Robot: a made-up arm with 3 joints. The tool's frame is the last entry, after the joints.
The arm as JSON. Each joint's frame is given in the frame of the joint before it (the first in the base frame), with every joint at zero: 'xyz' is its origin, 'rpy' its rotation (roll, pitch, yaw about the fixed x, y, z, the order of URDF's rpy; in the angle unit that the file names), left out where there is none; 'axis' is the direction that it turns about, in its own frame. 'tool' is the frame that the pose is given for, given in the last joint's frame.
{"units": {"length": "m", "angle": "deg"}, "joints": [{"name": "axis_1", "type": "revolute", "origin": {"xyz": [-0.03, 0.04, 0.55]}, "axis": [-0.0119, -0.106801, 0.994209]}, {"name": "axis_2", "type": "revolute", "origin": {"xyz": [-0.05, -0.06, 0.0]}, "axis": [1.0, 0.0, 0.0]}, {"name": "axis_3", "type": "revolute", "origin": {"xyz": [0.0, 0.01, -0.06]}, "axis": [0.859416, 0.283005, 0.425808]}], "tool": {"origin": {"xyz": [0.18, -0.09, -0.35], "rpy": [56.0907, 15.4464, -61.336]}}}
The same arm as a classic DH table. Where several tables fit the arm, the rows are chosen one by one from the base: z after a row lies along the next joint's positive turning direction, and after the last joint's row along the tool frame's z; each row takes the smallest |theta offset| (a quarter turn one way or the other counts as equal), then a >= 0, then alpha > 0; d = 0 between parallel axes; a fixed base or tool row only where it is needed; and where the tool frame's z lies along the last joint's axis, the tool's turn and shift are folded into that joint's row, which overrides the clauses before.
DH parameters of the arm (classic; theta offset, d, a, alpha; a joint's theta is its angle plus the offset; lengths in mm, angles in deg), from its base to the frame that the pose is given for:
base (fixed): -6.36 887.1 -34.2 6.17
axis_1: -83.68 -332.6 59.7 -90.68
axis_2: -39.74 24.8 -41.5 30.75
axis_3: 57.54 -277.1 261.4 119.02
tool (fixed): 2.92 -351.2 0 0

